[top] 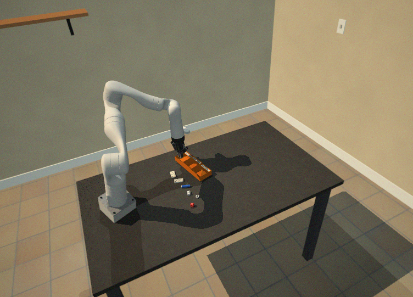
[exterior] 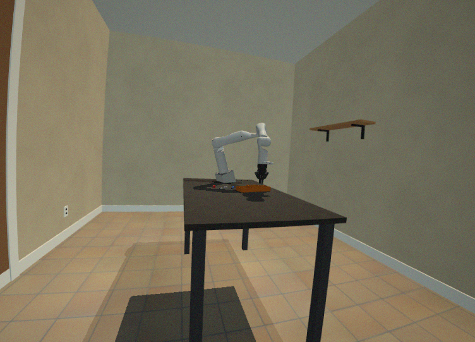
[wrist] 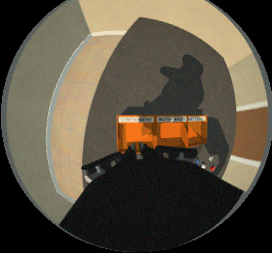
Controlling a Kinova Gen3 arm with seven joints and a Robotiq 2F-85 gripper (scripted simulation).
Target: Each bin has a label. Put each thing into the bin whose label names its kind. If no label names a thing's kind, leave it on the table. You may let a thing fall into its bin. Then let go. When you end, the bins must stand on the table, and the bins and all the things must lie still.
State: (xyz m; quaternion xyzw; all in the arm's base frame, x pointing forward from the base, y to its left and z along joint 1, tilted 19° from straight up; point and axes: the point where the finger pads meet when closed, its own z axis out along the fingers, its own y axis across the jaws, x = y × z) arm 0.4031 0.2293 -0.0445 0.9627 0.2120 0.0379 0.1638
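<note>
Right now my hand is 21 cm to the left of the blue cylinder, 5 cm past it and 5 cm above it. Round my hand: grey nut: 31 cm to the right, 6 cm below, 2 cm behind; red die: 36 cm to the right, 6 cm behind, 5 cm below.
</note>
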